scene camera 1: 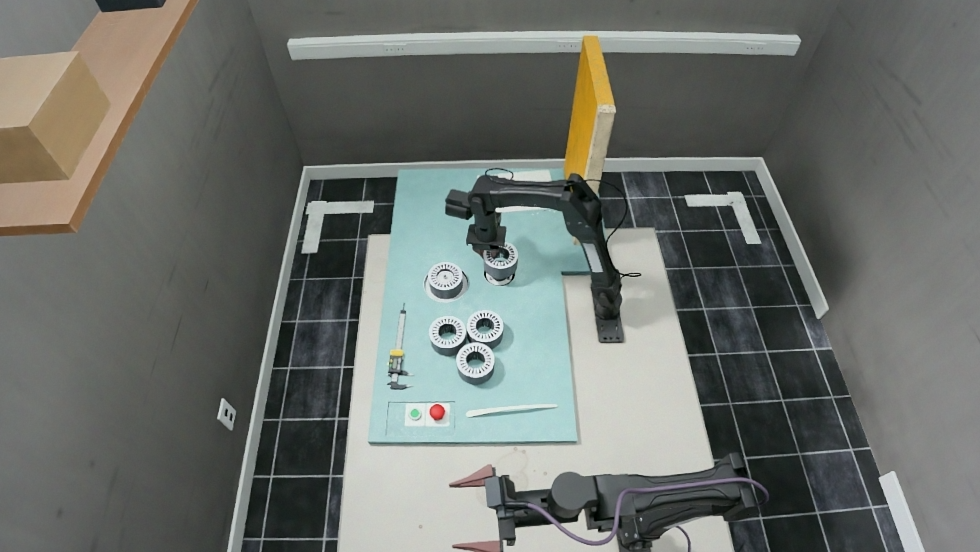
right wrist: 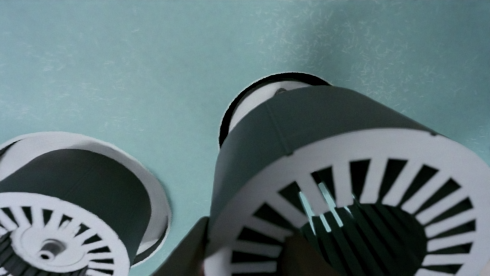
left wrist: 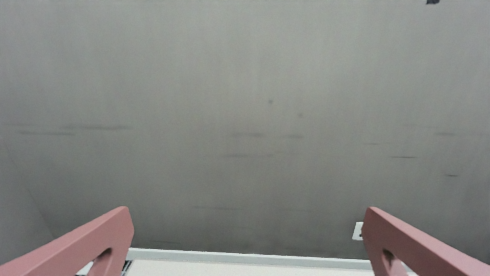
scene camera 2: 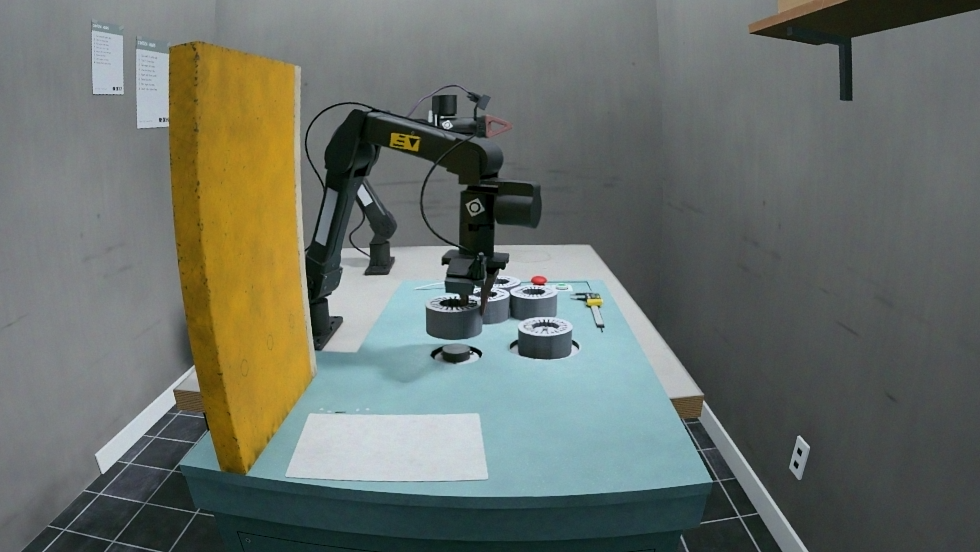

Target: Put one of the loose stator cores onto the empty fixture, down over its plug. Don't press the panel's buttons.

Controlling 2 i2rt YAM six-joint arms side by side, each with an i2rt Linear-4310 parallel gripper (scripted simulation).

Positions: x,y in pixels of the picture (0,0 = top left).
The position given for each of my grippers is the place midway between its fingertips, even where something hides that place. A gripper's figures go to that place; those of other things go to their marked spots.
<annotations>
My right gripper (scene camera 1: 488,257) is 1.58 m from the lens. A stator core (scene camera 1: 455,286): 1.57 m from the lens. A caliper (scene camera 1: 396,356): 1.50 m from the lens. A stator core (scene camera 1: 484,373) is 1.43 m from the lens.
</annotations>
